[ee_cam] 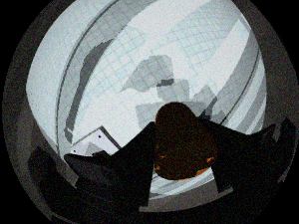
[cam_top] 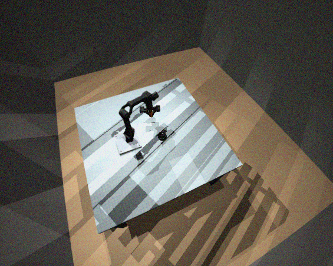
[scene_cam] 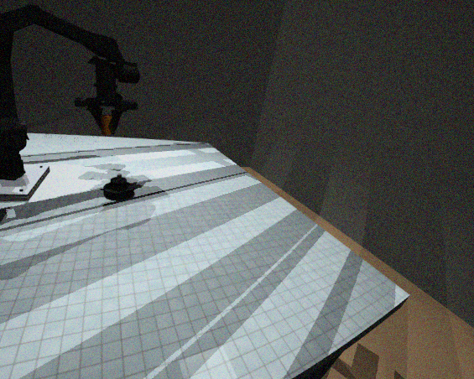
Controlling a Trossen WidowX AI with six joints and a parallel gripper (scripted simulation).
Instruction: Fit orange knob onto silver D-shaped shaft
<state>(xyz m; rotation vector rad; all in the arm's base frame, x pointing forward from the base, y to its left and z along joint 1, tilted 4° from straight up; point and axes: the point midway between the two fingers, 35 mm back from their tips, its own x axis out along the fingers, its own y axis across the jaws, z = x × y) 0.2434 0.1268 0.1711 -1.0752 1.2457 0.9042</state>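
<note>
The dark round pedestal is 18 cm to the right of my gripper tip, 11 cm below it and 5 cm ahead of it. The rest, counted from my gripper tip: orange knob 3 cm above.
</note>
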